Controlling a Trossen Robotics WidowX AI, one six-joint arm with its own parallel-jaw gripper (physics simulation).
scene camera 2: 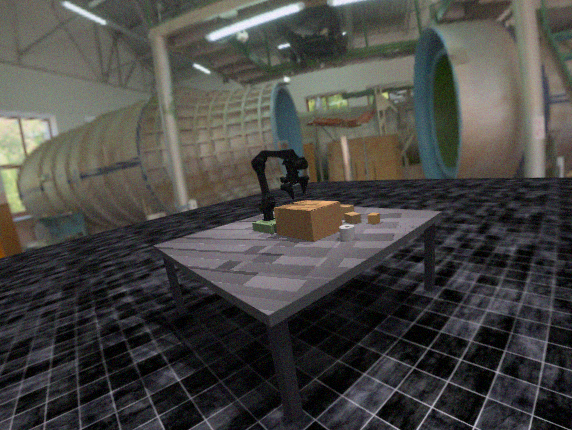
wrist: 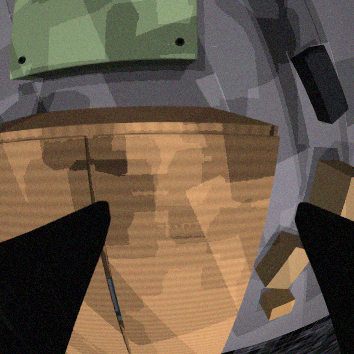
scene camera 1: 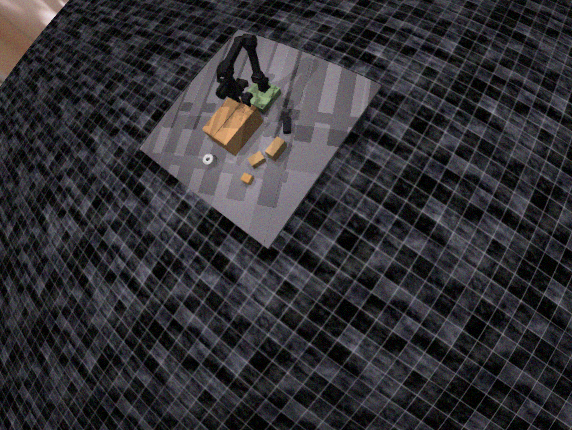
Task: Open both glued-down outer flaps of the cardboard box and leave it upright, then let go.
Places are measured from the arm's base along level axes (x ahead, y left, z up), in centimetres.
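Where they show: gripper, fingertip midpoint: (scene camera 2: 299,196) (wrist: 206,212) (scene camera 1: 245,104); arm's base, link origin: (scene camera 2: 269,219) (scene camera 1: 264,88).
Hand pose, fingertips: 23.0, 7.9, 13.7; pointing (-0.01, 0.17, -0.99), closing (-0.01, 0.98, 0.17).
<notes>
Each offset is from my fingertips to the top centre of the thing, as dx, dy, dz. "spot": to the spot under its first point.
The cardboard box {+11.5, -5.7, -3.3} (scene camera 1: 235,127) (scene camera 2: 309,221) (wrist: 165,117) stands upright on the table, its top closed. Its two outer flaps lie flat and meet at a narrow seam; in the wrist view, the wide right flap {spot: +1.0, -0.9, -3.3} (wrist: 175,200) is right of the seam and part of the left flap {spot: +0.4, -9.9, -3.3} (wrist: 30,195) shows at left. A thin bluish strip {+11.5, -5.7, -4.9} (wrist: 115,300) shows in the seam. My gripper (scene camera 2: 299,194) (wrist: 206,212) is open and empty, above the box top with its fingers pointing down. In the wrist view the left fingertip overlaps the seam, and the right one appears beyond the box's right edge.
The green base plate (scene camera 1: 264,99) (scene camera 2: 263,226) (wrist: 105,35) is beside the box under the arm. A black block {-8.5, +21.9, -15.5} (scene camera 1: 286,124) (wrist: 322,85) and three tan blocks, large {+9.5, +27.4, -10.8} (scene camera 1: 275,148), medium {+21.4, +20.7, -13.8} (scene camera 1: 256,159) and small {+34.5, +23.5, -13.8} (scene camera 1: 247,178), lie beyond. A white roll {+38.9, -6.1, -12.7} (scene camera 1: 208,159) (scene camera 2: 346,232) stands near the box.
</notes>
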